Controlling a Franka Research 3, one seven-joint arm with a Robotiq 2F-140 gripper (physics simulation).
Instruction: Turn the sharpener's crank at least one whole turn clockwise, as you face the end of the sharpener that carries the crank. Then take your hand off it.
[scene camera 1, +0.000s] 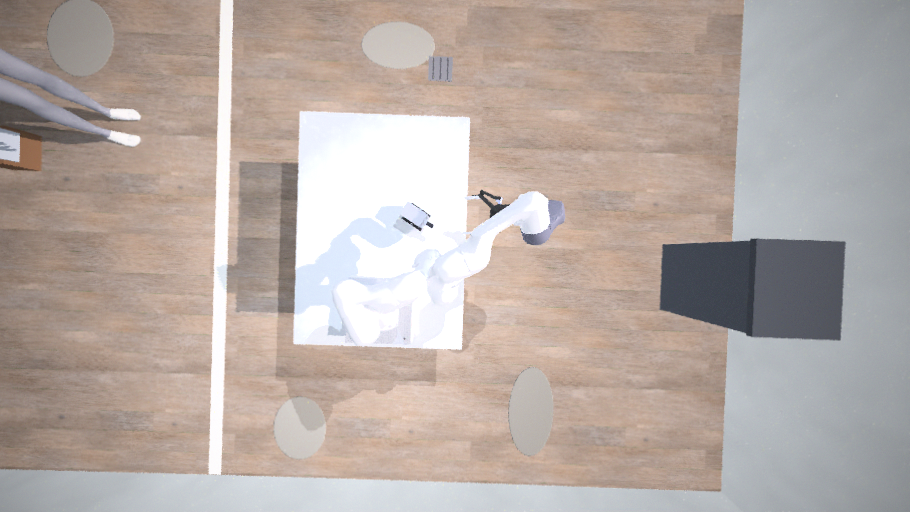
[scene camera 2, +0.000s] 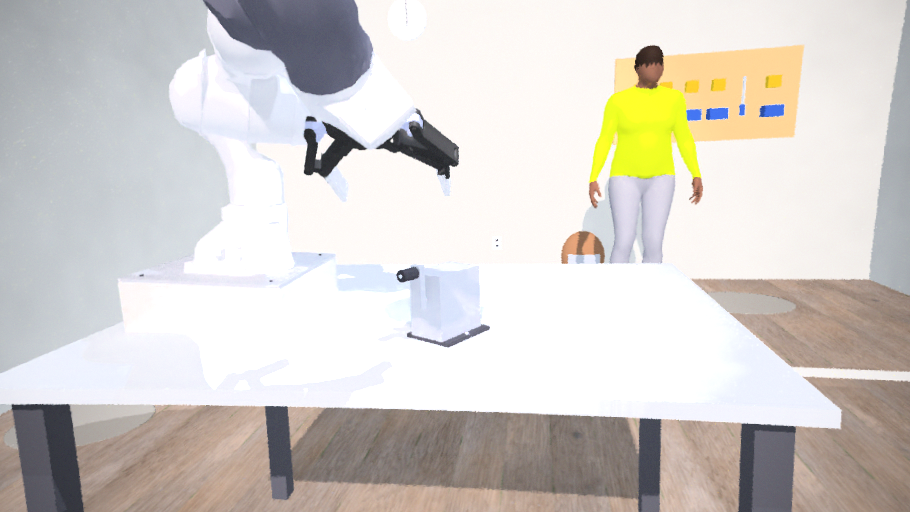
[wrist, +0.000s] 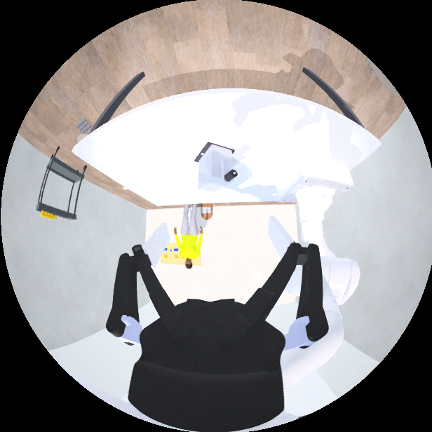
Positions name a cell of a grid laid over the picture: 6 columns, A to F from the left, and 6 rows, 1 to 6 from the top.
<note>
In view: my gripper (scene camera 2: C3) and a sharpener (scene camera 2: C4).
My gripper also shows in the wrist view (wrist: D4). The sharpener is seen too in the wrist view (wrist: C3).
</note>
